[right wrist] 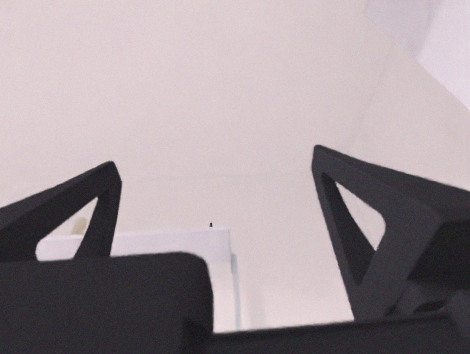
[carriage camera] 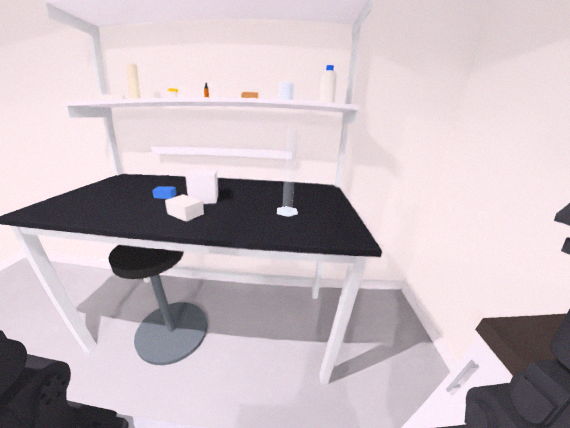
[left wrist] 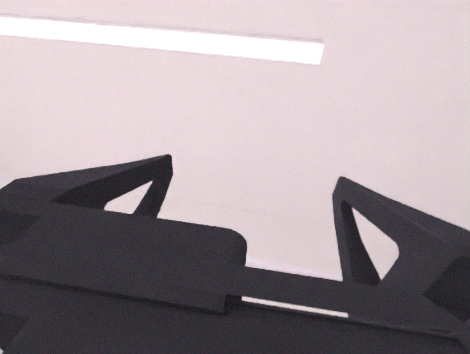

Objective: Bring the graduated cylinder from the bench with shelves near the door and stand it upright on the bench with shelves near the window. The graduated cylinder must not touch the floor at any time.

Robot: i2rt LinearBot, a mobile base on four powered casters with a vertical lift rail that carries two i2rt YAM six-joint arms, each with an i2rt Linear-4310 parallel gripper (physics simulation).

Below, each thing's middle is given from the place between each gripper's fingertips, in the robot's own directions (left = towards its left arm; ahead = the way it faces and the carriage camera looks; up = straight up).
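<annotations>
The graduated cylinder (carriage camera: 291,134) is 210 mm below my left hand, and it is also 730 mm ahead of that hand and 340 mm to the right of it.
As for my right hand, it is 21 cm above the graduated cylinder. The hand is 71 cm short of the cylinder, and 29 cm to the right of it.
</annotations>
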